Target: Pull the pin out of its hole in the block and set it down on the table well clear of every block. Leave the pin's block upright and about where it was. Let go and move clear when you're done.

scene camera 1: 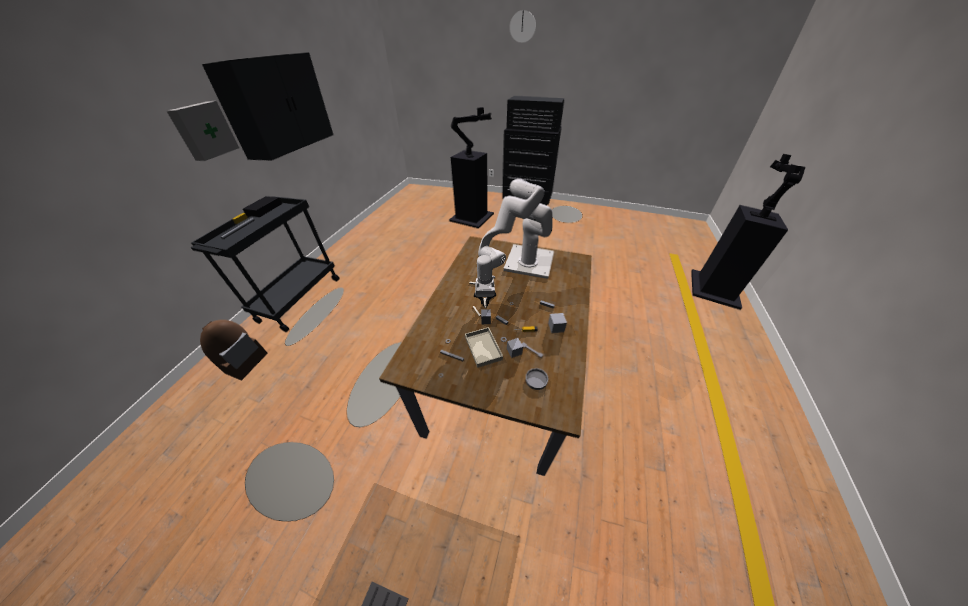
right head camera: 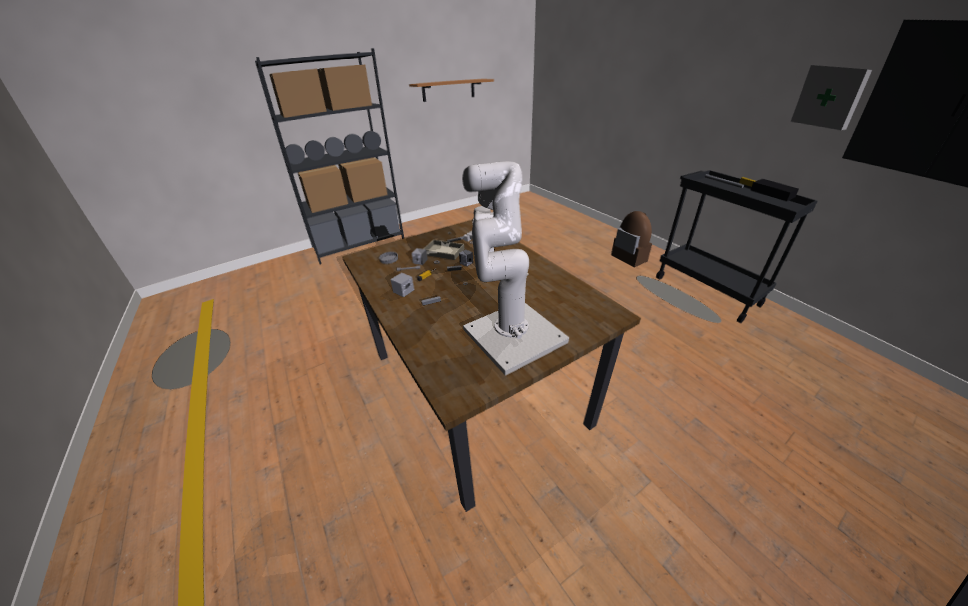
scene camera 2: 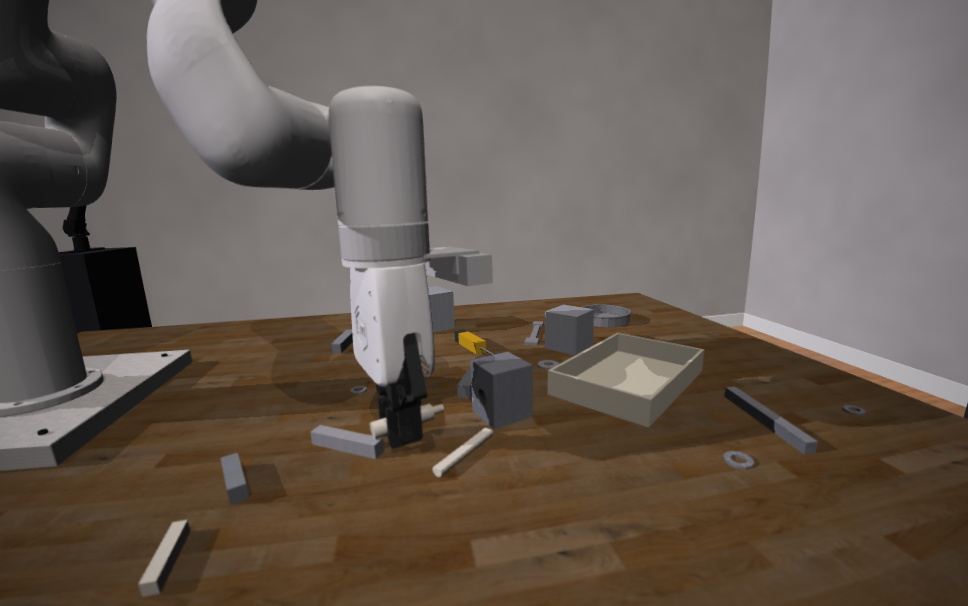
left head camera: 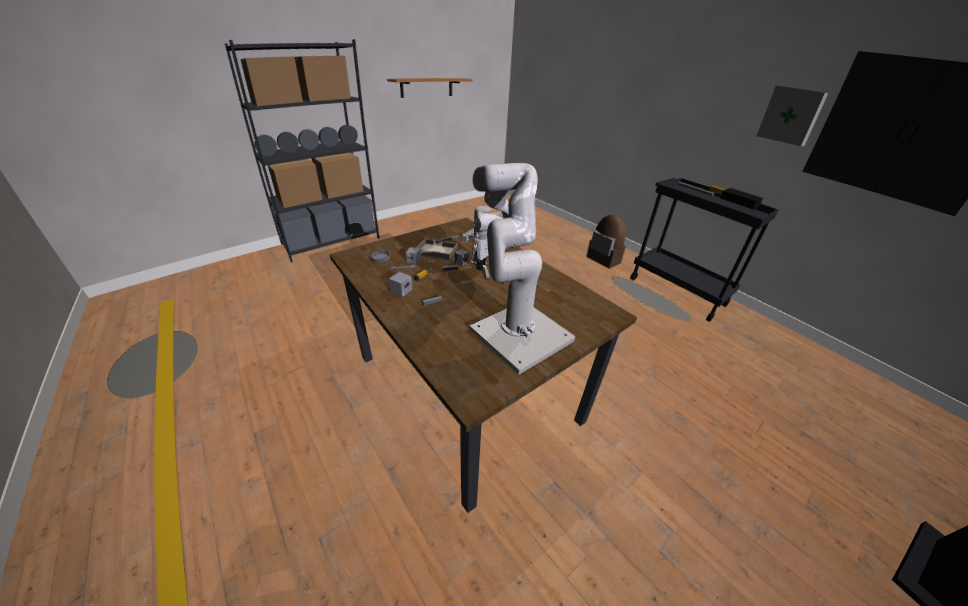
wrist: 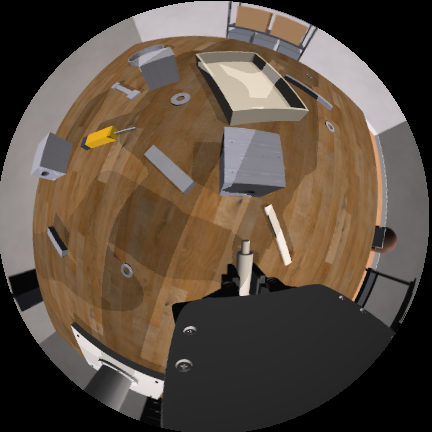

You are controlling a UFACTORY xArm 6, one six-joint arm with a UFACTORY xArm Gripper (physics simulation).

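Where they show: gripper, fingertip midpoint: (scene camera 1: 485,304) (scene camera 2: 401,437) (left head camera: 480,268) (wrist: 239,274); arm's base at its link origin: (scene camera 1: 528,261) (right head camera: 511,326) (scene camera 2: 40,393) (left head camera: 517,326) (wrist: 117,372).
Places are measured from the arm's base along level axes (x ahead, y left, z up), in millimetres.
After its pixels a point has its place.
Note:
My gripper (scene camera 2: 404,421) @[x 458, y -73, z -16 mm] (wrist: 239,274) @[x 458, y -73, z -16 mm] is shut on a cream pin and holds it roughly level, low over the table. The pin (scene camera 2: 432,412) @[x 488, y -65, z 5 mm] (wrist: 245,261) @[x 479, y -60, z 10 mm] has a narrower tip that points towards its block, with a gap between tip and block. The grey block (scene camera 2: 502,389) @[x 557, y -44, z 18 mm] (wrist: 252,159) @[x 551, y -17, z 36 mm] (scene camera 1: 485,315) @[x 574, y -11, z 36 mm] stands upright on the table, and its dark hole shows in the side facing the gripper. In the head camera views the arm hides the pin.
A loose cream rod (scene camera 2: 462,451) @[x 518, y -100, z -16 mm] (wrist: 278,235) @[x 519, y -91, z -16 mm] lies beside the gripper and block. A grey bar (scene camera 2: 347,440) @[x 409, y -87, z -10 mm] lies behind the fingers. A beige tray (scene camera 2: 600,396) @[x 664, y -20, z -5 mm] stands beyond the block. Two other grey blocks (scene camera 1: 557,323) @[x 471, y 330, z 44 mm] (scene camera 1: 515,348) @[x 696, y 204, z 36 mm] and a yellow-handled tool (scene camera 2: 471,342) @[x 519, y 184, z -8 mm] (wrist: 101,137) @[x 518, y 188, z -7 mm] are farther off.

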